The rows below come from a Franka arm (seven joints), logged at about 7 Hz.
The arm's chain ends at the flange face. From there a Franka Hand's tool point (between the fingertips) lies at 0.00 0.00 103.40 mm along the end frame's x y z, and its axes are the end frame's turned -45 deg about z.
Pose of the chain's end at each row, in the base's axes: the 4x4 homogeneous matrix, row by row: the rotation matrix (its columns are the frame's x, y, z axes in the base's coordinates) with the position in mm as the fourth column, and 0 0 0 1 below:
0.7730 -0.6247 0.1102 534.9; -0.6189 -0.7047 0.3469 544.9; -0.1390 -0.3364 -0.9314 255.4; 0 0 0 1
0.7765 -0.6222 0.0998 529.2; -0.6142 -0.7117 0.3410 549.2; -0.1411 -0.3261 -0.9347 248.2; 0 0 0 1
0.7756 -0.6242 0.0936 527.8; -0.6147 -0.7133 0.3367 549.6; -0.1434 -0.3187 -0.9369 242.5; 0 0 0 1
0.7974 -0.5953 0.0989 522.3; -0.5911 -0.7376 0.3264 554.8; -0.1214 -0.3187 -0.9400 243.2; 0 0 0 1
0.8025 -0.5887 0.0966 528.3; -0.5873 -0.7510 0.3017 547.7; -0.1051 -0.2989 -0.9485 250.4; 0 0 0 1
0.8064 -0.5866 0.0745 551.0; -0.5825 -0.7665 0.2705 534.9; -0.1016 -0.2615 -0.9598 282.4; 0 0 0 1
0.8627 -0.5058 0.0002 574.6; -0.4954 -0.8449 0.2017 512.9; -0.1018 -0.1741 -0.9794 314.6; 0 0 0 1
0.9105 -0.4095 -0.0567 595.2; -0.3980 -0.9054 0.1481 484.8; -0.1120 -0.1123 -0.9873 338.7; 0 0 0 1
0.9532 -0.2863 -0.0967 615.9; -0.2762 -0.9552 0.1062 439.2; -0.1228 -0.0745 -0.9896 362.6; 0 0 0 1
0.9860 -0.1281 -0.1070 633.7; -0.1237 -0.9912 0.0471 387.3; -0.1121 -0.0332 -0.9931 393.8; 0 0 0 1
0.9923 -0.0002 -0.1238 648.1; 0.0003 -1.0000 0.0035 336.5; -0.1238 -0.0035 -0.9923 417.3; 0 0 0 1
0.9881 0.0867 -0.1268 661.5; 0.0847 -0.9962 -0.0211 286.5; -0.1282 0.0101 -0.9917 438.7; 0 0 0 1
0.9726 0.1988 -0.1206 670.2; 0.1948 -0.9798 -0.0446 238.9; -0.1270 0.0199 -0.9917 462.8; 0 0 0 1
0.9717 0.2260 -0.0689 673.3; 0.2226 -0.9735 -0.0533 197.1; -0.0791 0.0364 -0.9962 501.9; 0 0 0 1
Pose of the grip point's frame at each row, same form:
0.9883 0.1049 0.1102 546.3; 0.0607 -0.9359 0.3469 580.8; 0.1396 -0.3362 -0.9314 159.1; 0 0 0 1
0.9890 0.1091 0.0998 539.5; 0.0689 -0.9376 0.3410 584.5; 0.1308 -0.3304 -0.9347 151.6; 0 0 0 1
0.9898 0.1071 0.0936 537.5; 0.0697 -0.9390 0.3367 584.4; 0.1240 -0.3268 -0.9369 145.6; 0 0 0 1
0.9848 0.1429 0.0989 532.5; 0.1036 -0.9395 0.3264 588.5; 0.1395 -0.3112 -0.9400 146.0; 0 0 0 1
0.9837 0.1512 0.0966 538.3; 0.1158 -0.9463 0.3017 578.9; 0.1370 -0.2857 -0.9485 152.3; 0 0 0 1
0.9850 0.1554 0.0745 558.7; 0.1301 -0.9539 0.2705 562.9; 0.1131 -0.2568 -0.9598 183.2; 0 0 0 1
0.9677 0.2524 0.0002 574.6; 0.2471 -0.9477 0.2017 533.8; 0.0511 -0.1951 -0.9794 213.3; 0 0 0 1
0.9334 0.3543 -0.0567 589.3; 0.3588 -0.9216 0.1481 500.1; 0.0002 -0.1586 -0.9873 236.6; 0 0 0 1
0.8765 0.4716 -0.0967 605.9; 0.4801 -0.8707 0.1062 450.2; -0.0342 -0.1395 -0.9896 260.3; 0 0 0 1
0.7878 0.6066 -0.1070 622.6; 0.6134 -0.7884 0.0471 392.2; -0.0558 -0.1027 -0.9931 291.1; 0 0 0 1
0.7018 0.7015 -0.1238 635.3; 0.7073 -0.7069 0.0035 336.9; -0.0851 -0.0900 -0.9923 314.7; 0 0 0 1
0.6374 0.7600 -0.1268 648.4; 0.7643 -0.6445 -0.0211 284.3; -0.0978 -0.0835 -0.9917 336.2; 0 0 0 1
0.5472 0.8283 -0.1206 657.7; 0.8306 -0.5551 -0.0446 234.3; -0.1039 -0.0757 -0.9917 360.3; 0 0 0 1
0.5273 0.8469 -0.0689 666.2; 0.8458 -0.5310 -0.0533 191.6; -0.0817 -0.0302 -0.9962 398.9; 0 0 0 1

